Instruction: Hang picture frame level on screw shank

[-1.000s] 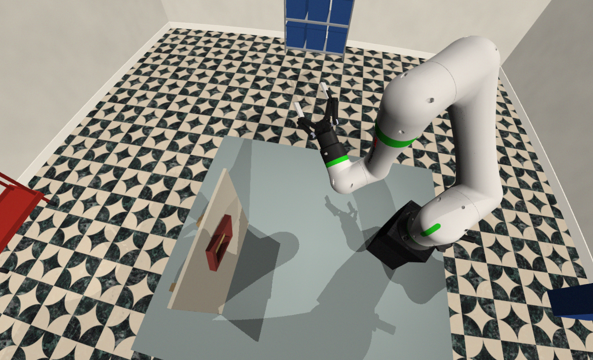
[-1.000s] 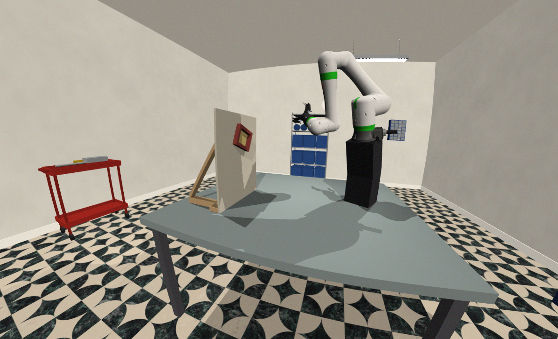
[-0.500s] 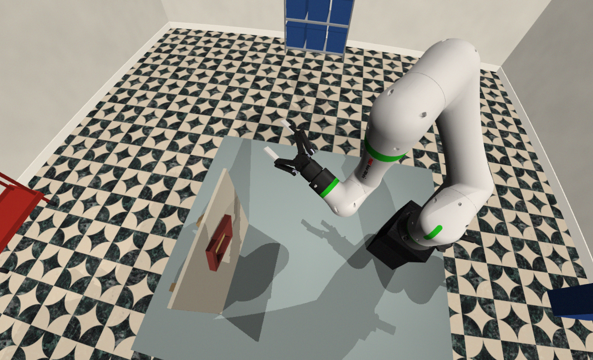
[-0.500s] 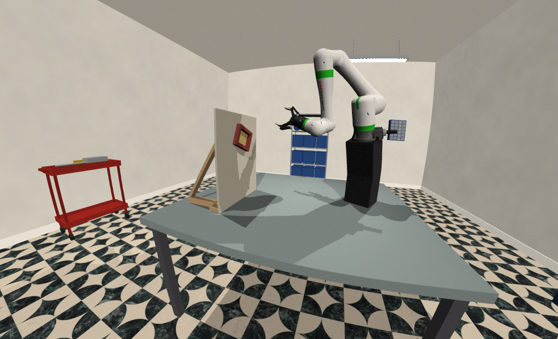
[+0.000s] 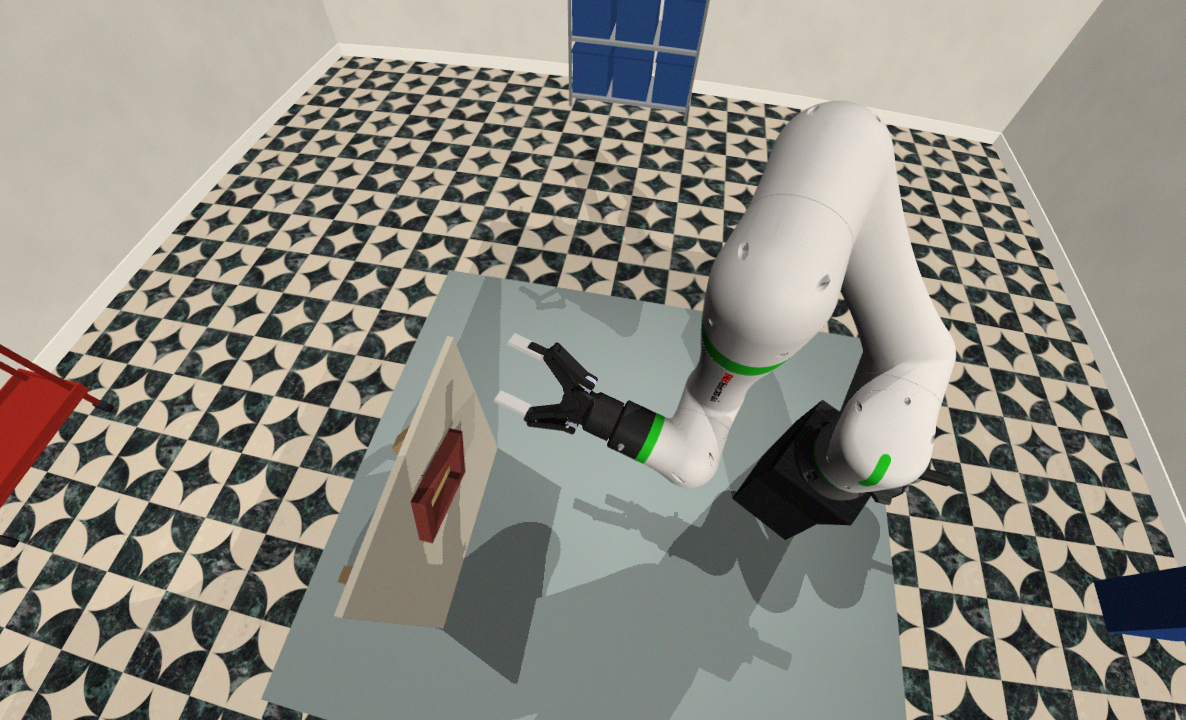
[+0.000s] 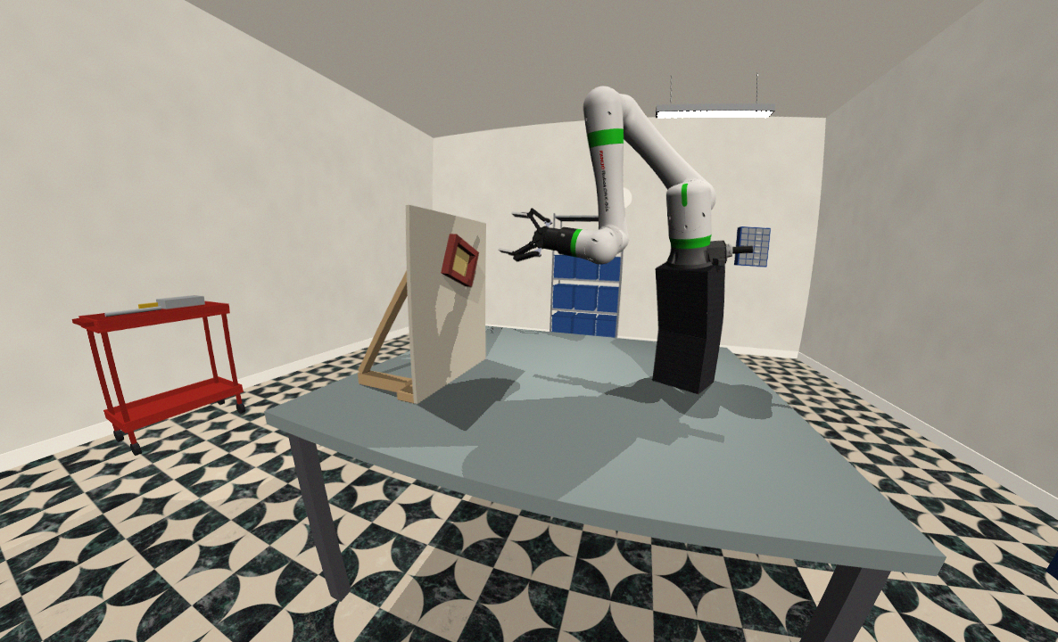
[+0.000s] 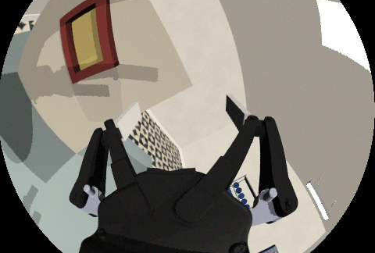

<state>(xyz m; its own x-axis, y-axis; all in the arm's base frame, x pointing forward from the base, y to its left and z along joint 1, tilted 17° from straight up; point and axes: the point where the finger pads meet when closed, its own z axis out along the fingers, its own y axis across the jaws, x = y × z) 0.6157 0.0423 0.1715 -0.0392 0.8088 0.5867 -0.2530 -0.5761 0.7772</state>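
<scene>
Now: the red picture frame 60 mm ahead of my hand, 210 mm to the left of it and 110 mm below it. The rest, counted from my hand: beige board (80 mm ahead, 220 mm to the left, 230 mm below).
</scene>
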